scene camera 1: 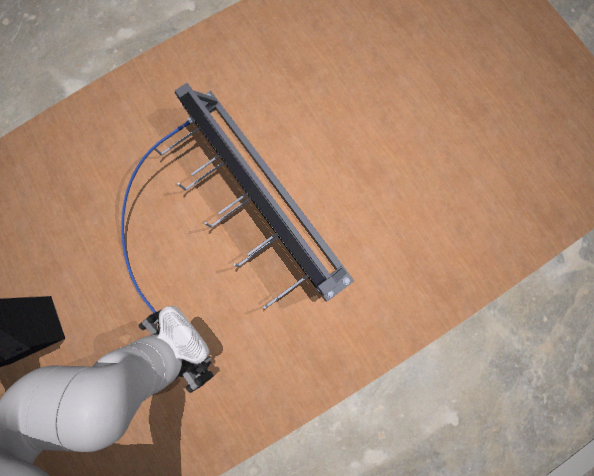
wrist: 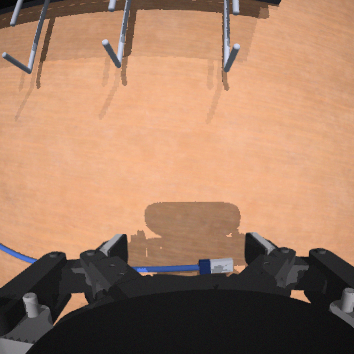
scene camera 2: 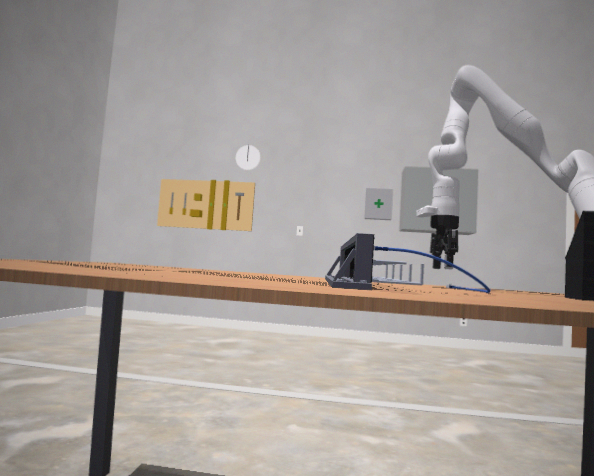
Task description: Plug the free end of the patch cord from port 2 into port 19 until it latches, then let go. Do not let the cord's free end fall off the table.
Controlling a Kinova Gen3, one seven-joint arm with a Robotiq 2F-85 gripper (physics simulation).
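Places are measured from the arm's base along level axes (x right, y ahead, z up), in millimetres.
Where they show: gripper, fingertip midpoint: [wrist: 185,246] [scene camera 2: 442,268].
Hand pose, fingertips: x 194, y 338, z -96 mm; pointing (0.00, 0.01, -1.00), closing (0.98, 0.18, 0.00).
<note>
After its pixels a point has its place.
The blue patch cord [scene camera 1: 123,220] @(z -124, x -96, y 313 mm) [scene camera 2: 470,274] @(z -109, x -135, y 343 mm) [wrist: 167,269] @(z -142, x 184, y 296 mm) runs in an arc from its plugged end [scene camera 1: 185,125] [scene camera 2: 381,248] @(z -70, x -186, y 525 mm) near one end of the dark patch panel [scene camera 1: 250,185] @(z -50, x 2, y 580 mm) [scene camera 2: 365,260] @(z -96, x -248, y 555 mm). Its free end, a clear plug [wrist: 221,266] @(z -139, x 234, y 308 mm) with a dark blue boot, lies on the table in the wrist view, pointing right across the space below the fingers. My gripper [scene camera 1: 175,348] [scene camera 2: 443,267] @(z -96, x 194, y 338 mm) [wrist: 185,246] @(z -96, x 194, y 338 mm) is open and empty, a little above the plug; its fingers stand wide to either side. In scene camera 1 the arm hides the plug. The panel's port openings, port 19 included, cannot be made out.
Several thin grey cable-guide rods [scene camera 1: 200,177] @(z -130, x -97, y 498 mm) [scene camera 2: 400,274] @(z -118, x 5, y 468 mm) [wrist: 226,35] @(z -131, x 202, y 523 mm) stick out from the panel's front toward the gripper's side. A black block [scene camera 1: 30,325] @(z -72, x 15, y 80 mm) [scene camera 2: 580,260] @(z -63, x -31, y 84 mm) stands at the arm's side of the table [scene camera 1: 425,175] @(z -149, x 138, y 923 mm) [scene camera 2: 225,290] @(z -154, x -469, y 741 mm). The nearest table edge lies beyond the gripper, at the lower right in scene camera 1.
</note>
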